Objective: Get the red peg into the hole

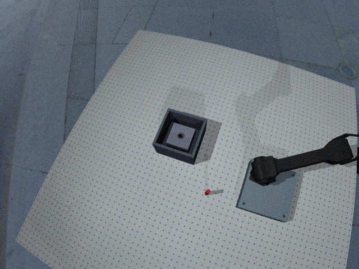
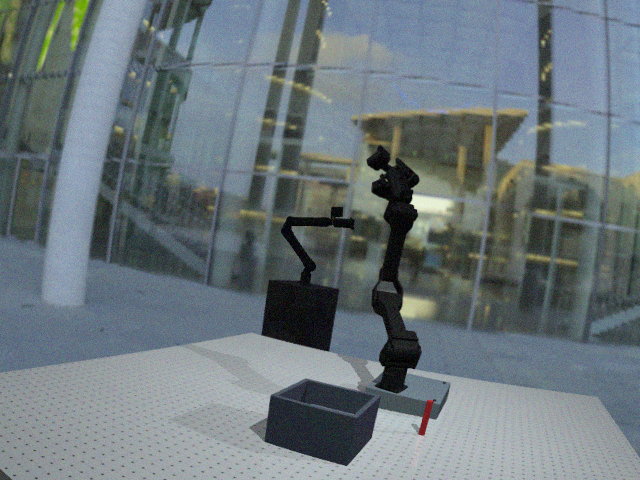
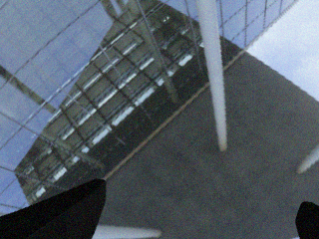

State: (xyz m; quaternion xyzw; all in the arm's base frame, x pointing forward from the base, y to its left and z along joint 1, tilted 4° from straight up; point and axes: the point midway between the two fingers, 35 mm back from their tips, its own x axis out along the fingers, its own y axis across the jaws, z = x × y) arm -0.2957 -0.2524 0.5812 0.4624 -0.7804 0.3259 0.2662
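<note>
Right now the red peg is 640 mm below my gripper tip, 420 mm ahead of it and 390 mm to the left of it. From my gripper tip the other things lie so: dark box 660 mm below, 610 mm ahead, 250 mm to the left; grey plate 640 mm below, 610 mm ahead, 250 mm to the left.
</note>
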